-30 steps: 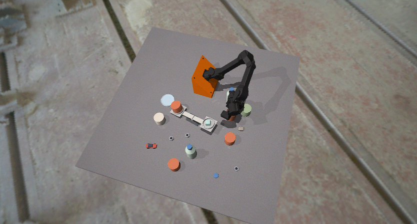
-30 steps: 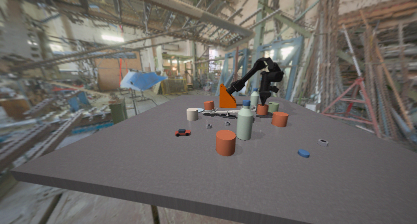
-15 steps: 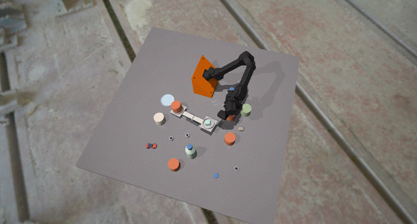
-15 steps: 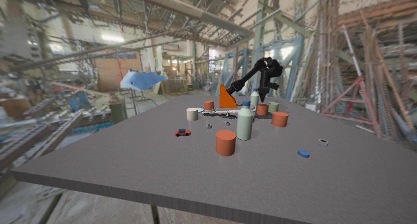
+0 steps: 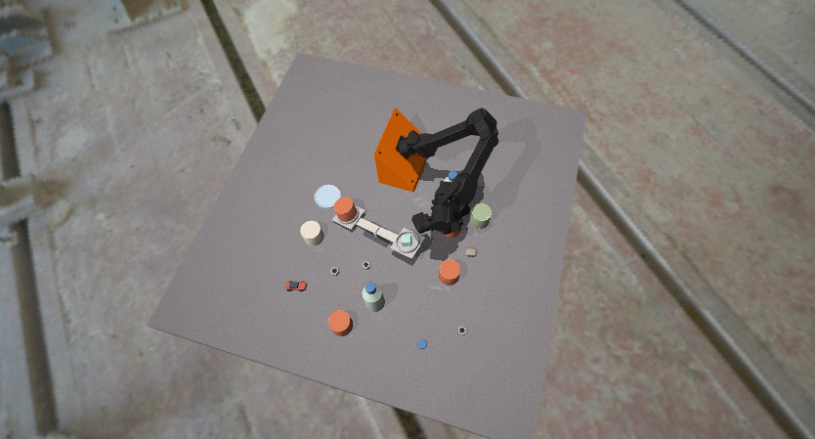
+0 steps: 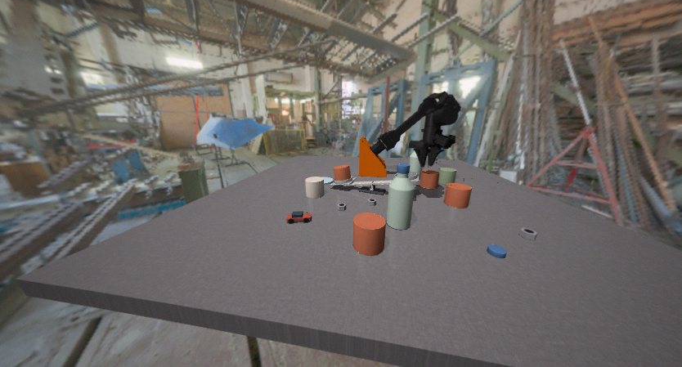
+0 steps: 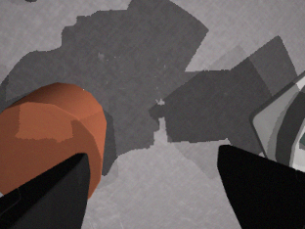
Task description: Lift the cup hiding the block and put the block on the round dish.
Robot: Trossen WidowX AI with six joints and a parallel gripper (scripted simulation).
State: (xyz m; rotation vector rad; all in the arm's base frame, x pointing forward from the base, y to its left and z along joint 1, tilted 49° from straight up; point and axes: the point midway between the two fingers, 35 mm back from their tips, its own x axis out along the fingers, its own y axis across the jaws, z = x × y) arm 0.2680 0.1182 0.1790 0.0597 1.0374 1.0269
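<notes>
My gripper tip is now 5 cm past the pale blue round dish, 45 cm to the left of it and 10 cm above it. Round my gripper tip: green cup (11 cm behind, 14 cm to the left, 6 cm below); cream cup (12 cm ahead, 45 cm to the right, 6 cm below); blue disc (37 cm ahead, 5 cm to the left, 10 cm below).
</notes>
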